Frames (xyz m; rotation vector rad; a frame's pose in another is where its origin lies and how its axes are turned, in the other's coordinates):
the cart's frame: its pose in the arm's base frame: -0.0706 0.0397 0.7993 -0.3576 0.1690 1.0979
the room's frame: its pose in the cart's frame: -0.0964 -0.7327 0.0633 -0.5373 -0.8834 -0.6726
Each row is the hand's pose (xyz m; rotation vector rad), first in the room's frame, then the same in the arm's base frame.
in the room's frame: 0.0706 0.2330 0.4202 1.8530 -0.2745 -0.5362
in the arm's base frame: 0.1464 -0.0695 1.1851 1.6312 -0.4594 0.7756
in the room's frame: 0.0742 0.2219 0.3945 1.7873 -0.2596 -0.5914
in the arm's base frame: 0.1730 -0.0775 1.1798 1.5921 -0.4877 0.7059
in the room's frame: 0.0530 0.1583 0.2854 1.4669 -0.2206 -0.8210
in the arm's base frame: 0.2740 -0.1454 1.1400 1.4024 -0.6332 0.3983
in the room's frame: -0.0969 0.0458 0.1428 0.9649 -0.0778 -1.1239
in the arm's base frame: 0.3596 -0.3275 1.0176 1.0665 -0.7376 -0.0719
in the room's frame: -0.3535 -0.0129 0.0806 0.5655 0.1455 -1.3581
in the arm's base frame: 0.3147 -0.5227 0.8358 0.7790 -0.6791 -0.4708
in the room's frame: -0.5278 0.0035 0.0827 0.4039 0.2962 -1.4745
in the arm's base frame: 0.2311 -0.6074 0.7074 0.6627 -0.5874 -0.6610
